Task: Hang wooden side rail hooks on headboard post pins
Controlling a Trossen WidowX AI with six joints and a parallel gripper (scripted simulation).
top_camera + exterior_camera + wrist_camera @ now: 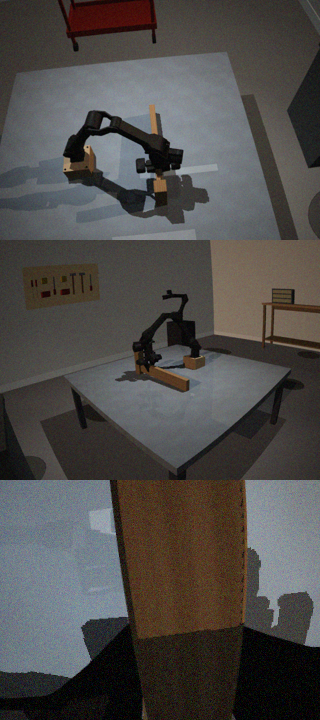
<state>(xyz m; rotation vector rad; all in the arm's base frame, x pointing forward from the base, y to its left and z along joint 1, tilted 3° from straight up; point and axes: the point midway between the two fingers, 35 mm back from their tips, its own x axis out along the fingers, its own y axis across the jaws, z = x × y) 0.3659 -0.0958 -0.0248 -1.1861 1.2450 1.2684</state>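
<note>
My gripper tip is now 120 mm to the left of the headboard post and 40 mm below it.
</note>
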